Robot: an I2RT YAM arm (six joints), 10 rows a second.
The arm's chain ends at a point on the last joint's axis. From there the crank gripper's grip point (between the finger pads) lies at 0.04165 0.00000 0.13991 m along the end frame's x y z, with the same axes.
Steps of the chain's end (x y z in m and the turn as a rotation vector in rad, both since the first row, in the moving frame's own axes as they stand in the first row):
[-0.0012, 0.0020, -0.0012, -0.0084, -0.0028, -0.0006]
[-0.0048, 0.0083, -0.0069, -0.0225, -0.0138, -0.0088]
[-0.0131, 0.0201, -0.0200, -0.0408, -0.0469, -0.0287]
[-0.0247, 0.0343, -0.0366, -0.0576, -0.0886, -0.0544]
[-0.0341, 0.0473, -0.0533, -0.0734, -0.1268, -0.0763]
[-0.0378, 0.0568, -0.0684, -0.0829, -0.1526, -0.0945]
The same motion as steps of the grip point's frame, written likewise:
[-0.0016, 0.0032, -0.0011, -0.0084, -0.0028, -0.0006]
[-0.0067, 0.0111, -0.0064, -0.0225, -0.0138, -0.0088]
[-0.0196, 0.0247, -0.0183, -0.0408, -0.0469, -0.0287]
[-0.0371, 0.0405, -0.0336, -0.0576, -0.0886, -0.0544]
[-0.0518, 0.0552, -0.0494, -0.0734, -0.1268, -0.0763]
[-0.0591, 0.0657, -0.0640, -0.0829, -0.1526, -0.0945]

